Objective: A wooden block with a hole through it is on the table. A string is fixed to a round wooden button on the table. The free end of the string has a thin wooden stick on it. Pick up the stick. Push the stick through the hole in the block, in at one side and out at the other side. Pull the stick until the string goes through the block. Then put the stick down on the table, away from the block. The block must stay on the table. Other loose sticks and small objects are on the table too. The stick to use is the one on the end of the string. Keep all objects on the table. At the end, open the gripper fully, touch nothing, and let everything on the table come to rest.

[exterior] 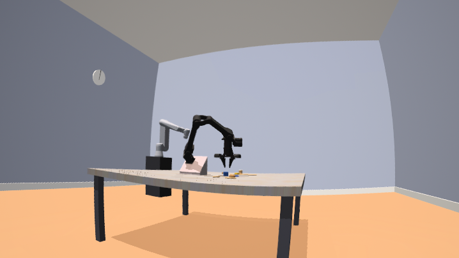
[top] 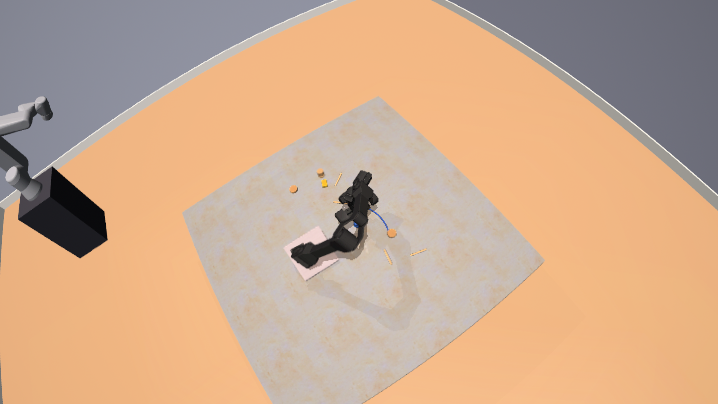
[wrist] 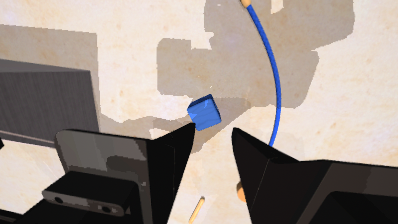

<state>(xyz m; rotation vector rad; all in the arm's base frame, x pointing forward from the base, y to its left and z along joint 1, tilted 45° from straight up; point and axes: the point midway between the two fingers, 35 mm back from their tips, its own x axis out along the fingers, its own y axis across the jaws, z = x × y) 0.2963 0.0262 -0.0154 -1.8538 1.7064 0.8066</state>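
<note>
Now: the blue block 40 mm below my gripper tip and 10 mm behind it. From my gripper tip the other things lie so: thin wooden stick: 130 mm to the left, 60 mm below, 10 mm behind; round wooden button: 120 mm to the right, 90 mm ahead, 50 mm below; yellow block: 280 mm to the left, 50 mm below, 30 mm behind.
</note>
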